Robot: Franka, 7 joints.
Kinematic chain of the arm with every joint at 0, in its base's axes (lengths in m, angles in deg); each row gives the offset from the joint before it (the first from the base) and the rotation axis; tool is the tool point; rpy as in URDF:
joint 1: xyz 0 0 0.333 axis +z
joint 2: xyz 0 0 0 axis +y
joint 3: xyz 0 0 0.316 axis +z
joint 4: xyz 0.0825 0 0 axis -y
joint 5: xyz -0.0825 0 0.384 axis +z
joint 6: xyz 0 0 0 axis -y
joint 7: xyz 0.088 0 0 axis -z
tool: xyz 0 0 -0.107 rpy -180 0 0
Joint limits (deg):
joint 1: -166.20..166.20
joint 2: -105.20..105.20
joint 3: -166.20..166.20
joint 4: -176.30..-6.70
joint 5: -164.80..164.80
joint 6: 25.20..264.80
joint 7: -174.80..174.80
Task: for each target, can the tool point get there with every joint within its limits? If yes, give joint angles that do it. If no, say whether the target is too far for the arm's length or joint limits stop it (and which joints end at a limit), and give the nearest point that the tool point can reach.
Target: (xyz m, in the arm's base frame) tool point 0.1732 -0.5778 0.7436
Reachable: yes | joints -44.19 0.44 -32.85 -91.59 129.09 120.16 -39.97
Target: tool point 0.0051 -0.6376 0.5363
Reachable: yes | joints -124.81 25.36 47.50 -106.69 14.29 222.66 122.84
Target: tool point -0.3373 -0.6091 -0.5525
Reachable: no: too far | nearest point -0.2649 -0.4784 -0.2908 | short by 0.301 m
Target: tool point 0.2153 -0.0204 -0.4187
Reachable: no: joint limits stop it (at a limit: joint 2) | nearest point 0.2222 -0.0211 -0.3574 | short by 0.062 m
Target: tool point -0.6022 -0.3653 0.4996
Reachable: yes | joints 75.85 -62.81 85.10 -77.91 -74.28 207.77 -133.29
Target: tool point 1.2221 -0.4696 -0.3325
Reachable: no: too far | nearest point 0.7139 -0.2743 -0.0557 | short by 0.611 m
